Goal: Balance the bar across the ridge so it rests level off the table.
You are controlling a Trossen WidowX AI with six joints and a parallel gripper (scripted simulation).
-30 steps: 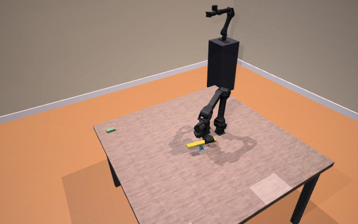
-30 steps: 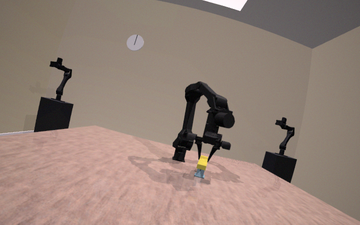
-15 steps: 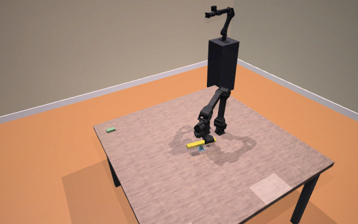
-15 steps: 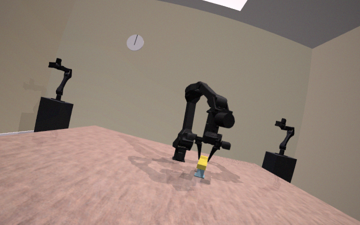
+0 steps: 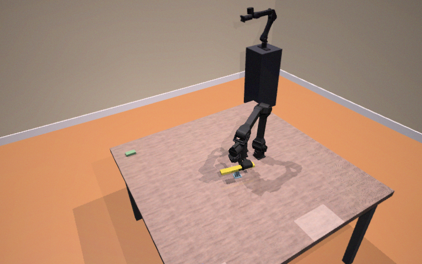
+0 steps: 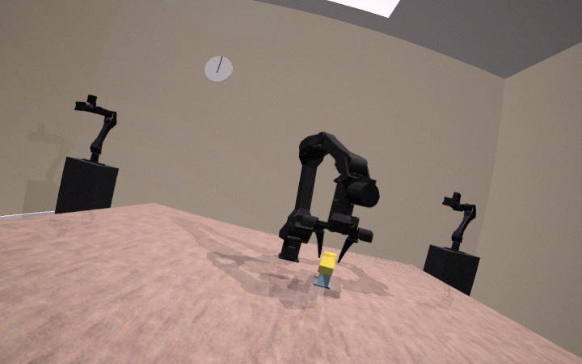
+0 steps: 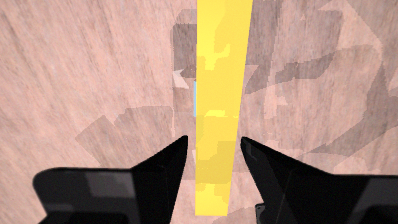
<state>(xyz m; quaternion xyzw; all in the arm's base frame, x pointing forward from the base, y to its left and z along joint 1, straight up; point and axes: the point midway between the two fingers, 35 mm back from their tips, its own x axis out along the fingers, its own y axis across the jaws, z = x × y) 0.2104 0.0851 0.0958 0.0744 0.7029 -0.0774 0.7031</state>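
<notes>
My gripper tip is 30 mm short of the bar and 10 mm to the left of it. From my gripper tip the other things lie so: green block 580 mm to the right, 530 mm ahead, 50 mm below.
</notes>
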